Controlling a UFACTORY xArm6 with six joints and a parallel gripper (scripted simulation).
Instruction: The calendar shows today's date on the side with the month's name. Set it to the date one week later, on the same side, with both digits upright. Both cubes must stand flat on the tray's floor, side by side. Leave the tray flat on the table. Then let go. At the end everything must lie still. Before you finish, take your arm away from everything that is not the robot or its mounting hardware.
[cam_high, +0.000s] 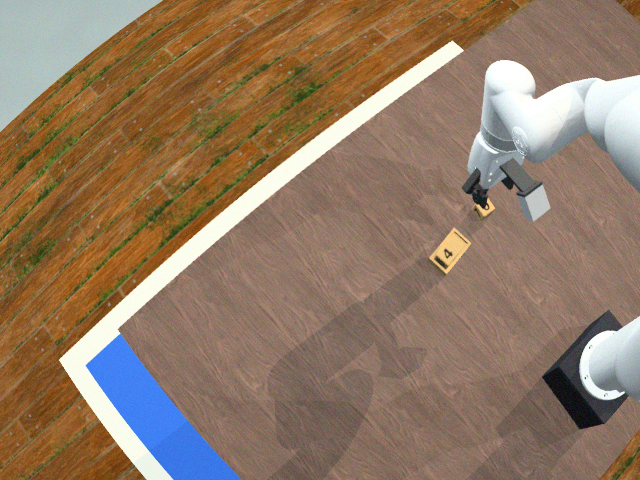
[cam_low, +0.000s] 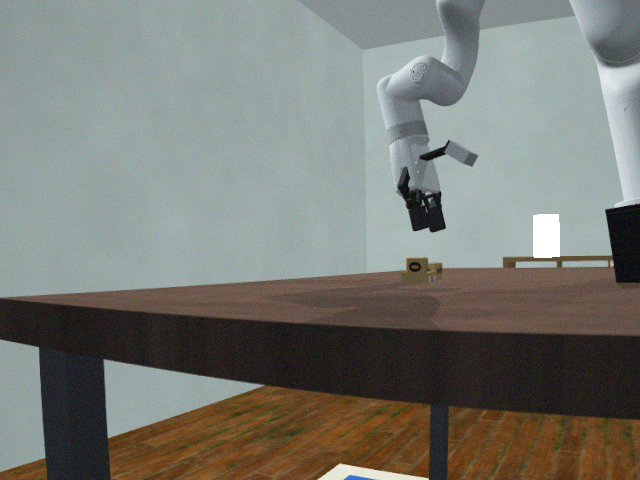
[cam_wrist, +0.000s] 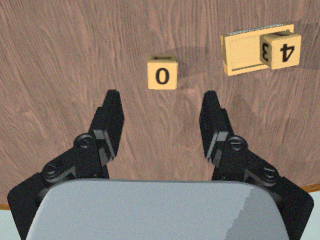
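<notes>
My hand is 10 mm past the wooden cube and 90 mm above it. Round my hand: tray: 10 mm behind, 110 mm to the left, 100 mm below.
</notes>
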